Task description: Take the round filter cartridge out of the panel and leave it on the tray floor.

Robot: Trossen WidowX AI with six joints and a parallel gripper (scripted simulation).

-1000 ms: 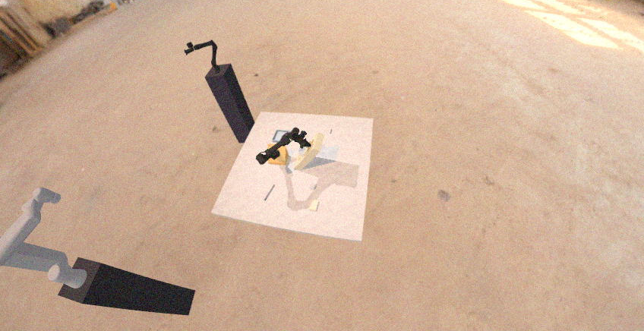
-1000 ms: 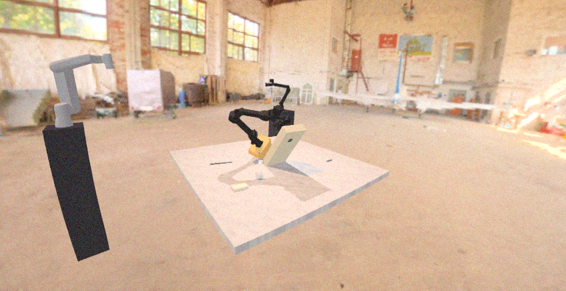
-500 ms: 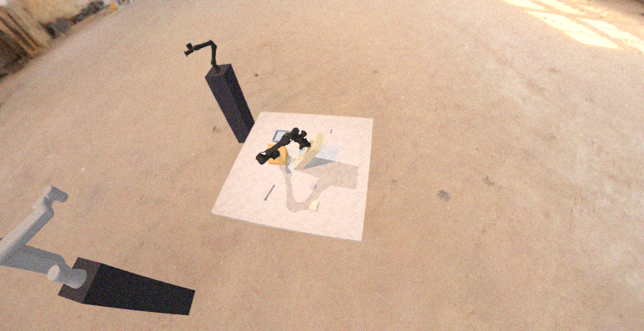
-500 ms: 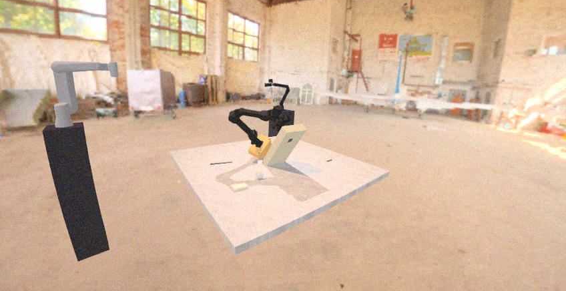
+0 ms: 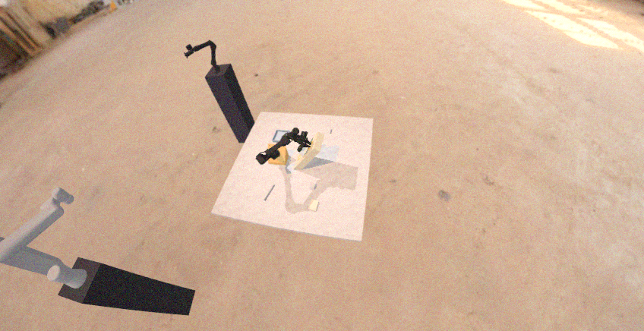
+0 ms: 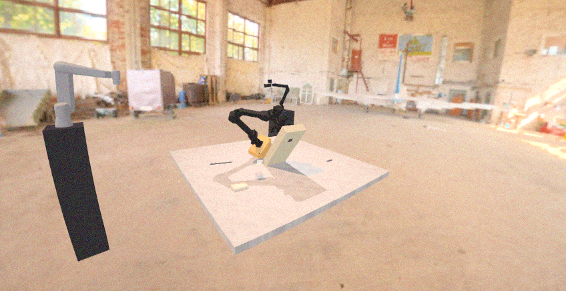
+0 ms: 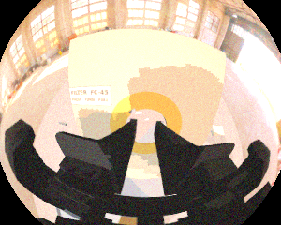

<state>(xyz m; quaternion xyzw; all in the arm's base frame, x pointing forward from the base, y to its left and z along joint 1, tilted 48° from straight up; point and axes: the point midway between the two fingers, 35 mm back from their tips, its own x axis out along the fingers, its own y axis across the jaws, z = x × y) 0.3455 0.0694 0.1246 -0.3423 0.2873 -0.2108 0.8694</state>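
Now: gripper tip 4 cm past the pale yellow service panel, 1 cm to the right of it and 8 cm above it. Round my gripper tip: round filter cartridge (1 cm ahead, 1 cm below); then blue-rimmed tray (38 cm behind, 34 cm to the left, 24 cm below); then small cream block (2 cm ahead, 42 cm to the right, 24 cm below).
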